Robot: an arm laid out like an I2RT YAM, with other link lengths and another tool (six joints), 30 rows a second.
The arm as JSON. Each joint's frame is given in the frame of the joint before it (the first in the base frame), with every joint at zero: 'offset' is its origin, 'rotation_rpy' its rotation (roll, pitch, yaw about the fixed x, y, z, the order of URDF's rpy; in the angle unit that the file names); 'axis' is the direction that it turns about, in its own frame. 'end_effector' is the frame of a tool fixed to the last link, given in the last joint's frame.
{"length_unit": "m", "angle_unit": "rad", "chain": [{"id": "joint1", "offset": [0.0, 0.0, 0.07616], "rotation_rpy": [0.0, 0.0, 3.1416], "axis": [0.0, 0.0, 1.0]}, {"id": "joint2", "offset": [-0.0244, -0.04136, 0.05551], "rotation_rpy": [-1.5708, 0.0, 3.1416], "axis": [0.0, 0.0, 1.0]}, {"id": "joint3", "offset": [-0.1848, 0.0, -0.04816], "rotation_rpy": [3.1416, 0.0, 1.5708], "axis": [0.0, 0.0, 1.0]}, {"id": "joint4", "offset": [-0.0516, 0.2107, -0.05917], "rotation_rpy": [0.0, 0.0, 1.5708], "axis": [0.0, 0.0, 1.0]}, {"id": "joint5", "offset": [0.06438, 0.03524, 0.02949], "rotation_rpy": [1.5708, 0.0, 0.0], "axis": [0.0, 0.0, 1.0]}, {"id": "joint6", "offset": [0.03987, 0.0, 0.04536], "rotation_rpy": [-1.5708, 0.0, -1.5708], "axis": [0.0, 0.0, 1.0]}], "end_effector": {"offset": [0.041, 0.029, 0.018], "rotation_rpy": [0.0, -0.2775, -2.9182]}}
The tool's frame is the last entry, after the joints.
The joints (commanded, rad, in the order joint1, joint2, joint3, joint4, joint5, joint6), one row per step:
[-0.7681, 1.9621, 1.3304, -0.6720, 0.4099, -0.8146]
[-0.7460, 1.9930, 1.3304, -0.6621, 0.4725, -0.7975]
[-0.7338, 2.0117, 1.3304, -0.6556, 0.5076, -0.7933]
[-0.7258, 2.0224, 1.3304, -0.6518, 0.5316, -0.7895]
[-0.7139, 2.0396, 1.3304, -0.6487, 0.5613, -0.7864]
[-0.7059, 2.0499, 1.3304, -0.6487, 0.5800, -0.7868]
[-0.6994, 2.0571, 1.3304, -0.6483, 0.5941, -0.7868]
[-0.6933, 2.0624, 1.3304, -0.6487, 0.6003, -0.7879]
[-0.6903, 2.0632, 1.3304, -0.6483, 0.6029, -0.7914]
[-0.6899, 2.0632, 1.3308, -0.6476, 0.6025, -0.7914]
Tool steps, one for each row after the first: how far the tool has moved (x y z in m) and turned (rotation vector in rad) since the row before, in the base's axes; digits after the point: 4 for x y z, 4 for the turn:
[0.0016, 0.0019, -0.0098, -0.0318, 0.0488, -0.0088]
[0.0005, 0.0012, -0.0058, -0.0176, 0.0299, 0.0003]
[0.0003, 0.0007, -0.0033, -0.0135, 0.0188, -0.0007]
[0.0003, 0.0018, -0.0053, -0.0131, 0.0281, 0.0028]
[-0.0001, 0.0015, -0.0032, -0.0071, 0.0199, 0.0045]
[0.0001, 0.0012, -0.0022, -0.0062, 0.0141, 0.0037]
[0.0004, 0.0015, -0.0016, -0.0007, 0.0089, 0.0058]
[0.0002, 0.0007, -0.0003, -0.0009, 0.0038, 0.0053]
[0.0002, 0.0000, 0.0001, -0.0004, -0.0011, 0.0005]

